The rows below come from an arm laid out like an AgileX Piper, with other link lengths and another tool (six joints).
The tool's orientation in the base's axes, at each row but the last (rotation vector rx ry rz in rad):
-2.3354, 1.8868, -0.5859
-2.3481, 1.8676, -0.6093
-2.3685, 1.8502, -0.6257
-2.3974, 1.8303, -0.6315
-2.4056, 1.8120, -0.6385
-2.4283, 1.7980, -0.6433
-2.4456, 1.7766, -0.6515
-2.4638, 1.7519, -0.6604
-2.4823, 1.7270, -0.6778
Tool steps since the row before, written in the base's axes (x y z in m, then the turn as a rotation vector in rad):
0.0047, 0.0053, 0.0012, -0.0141, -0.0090, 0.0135
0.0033, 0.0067, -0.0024, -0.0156, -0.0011, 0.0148
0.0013, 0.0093, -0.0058, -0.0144, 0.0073, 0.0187
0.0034, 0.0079, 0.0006, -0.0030, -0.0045, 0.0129
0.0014, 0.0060, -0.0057, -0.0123, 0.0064, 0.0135
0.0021, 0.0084, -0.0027, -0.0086, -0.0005, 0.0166
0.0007, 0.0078, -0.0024, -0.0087, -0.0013, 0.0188
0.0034, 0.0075, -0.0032, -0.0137, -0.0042, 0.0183
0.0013, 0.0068, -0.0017, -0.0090, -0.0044, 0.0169
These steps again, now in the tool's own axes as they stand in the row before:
-0.0040, -0.0060, -0.0004, 0.0095, 0.0111, -0.0157
-0.0064, -0.0040, 0.0022, 0.0021, 0.0101, -0.0189
-0.0101, -0.0020, 0.0040, -0.0046, 0.0056, -0.0236
-0.0065, -0.0056, -0.0009, 0.0072, 0.0003, -0.0120
-0.0069, -0.0014, 0.0045, -0.0048, 0.0052, -0.0180
-0.0081, -0.0038, 0.0015, 0.0034, 0.0032, -0.0181
-0.0077, -0.0026, 0.0009, 0.0047, 0.0030, -0.0200
-0.0069, -0.0048, 0.0026, 0.0059, 0.0086, -0.0208
-0.0063, -0.0032, 0.0006, 0.0069, 0.0049, -0.0177

